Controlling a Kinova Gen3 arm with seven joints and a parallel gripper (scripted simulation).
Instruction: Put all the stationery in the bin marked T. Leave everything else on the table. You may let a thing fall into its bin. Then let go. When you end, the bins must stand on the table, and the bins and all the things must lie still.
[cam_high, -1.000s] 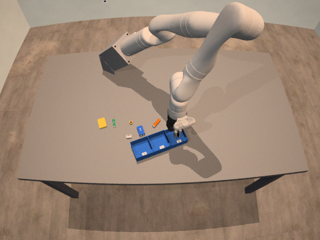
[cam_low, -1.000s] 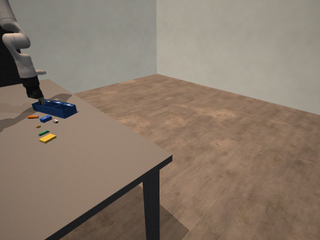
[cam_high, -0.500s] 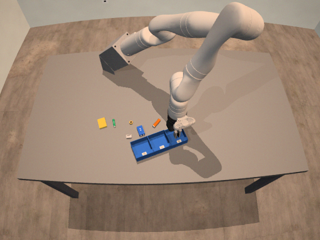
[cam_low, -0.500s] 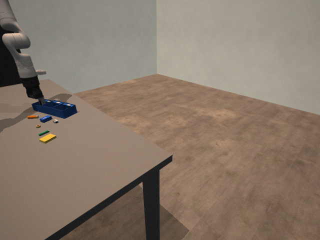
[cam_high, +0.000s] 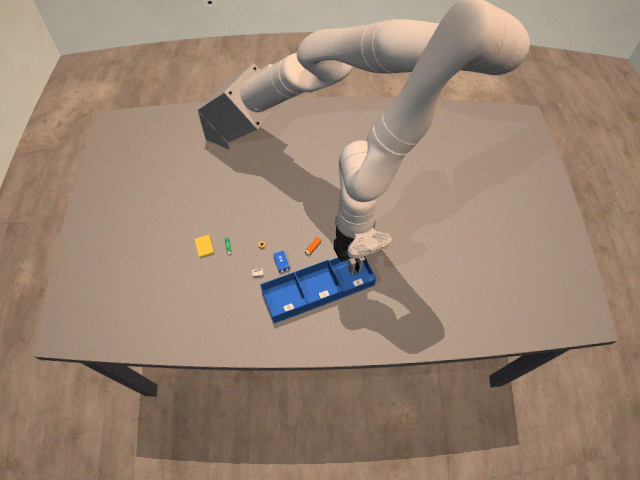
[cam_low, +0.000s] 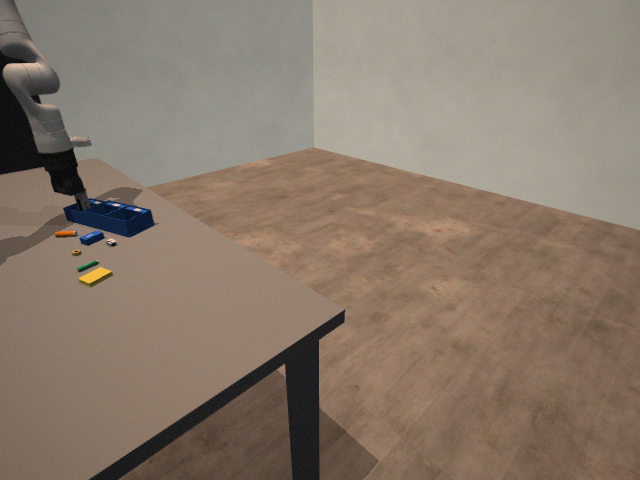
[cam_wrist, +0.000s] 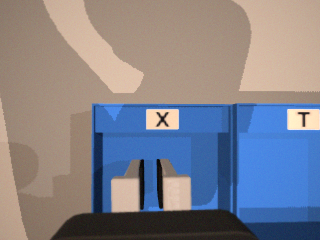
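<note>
The yellow pad lies 37 cm to the right of my hand, 4 cm below it and 1 cm behind it. Also, from my hand: blue 9V battery 17 cm to the right, 3 cm below, 1 cm ahead; then orange battery 11 cm to the right, 5 cm behind, 4 cm below; then blue three-compartment bin 8 cm to the right, 5 cm ahead, 2 cm below.
</note>
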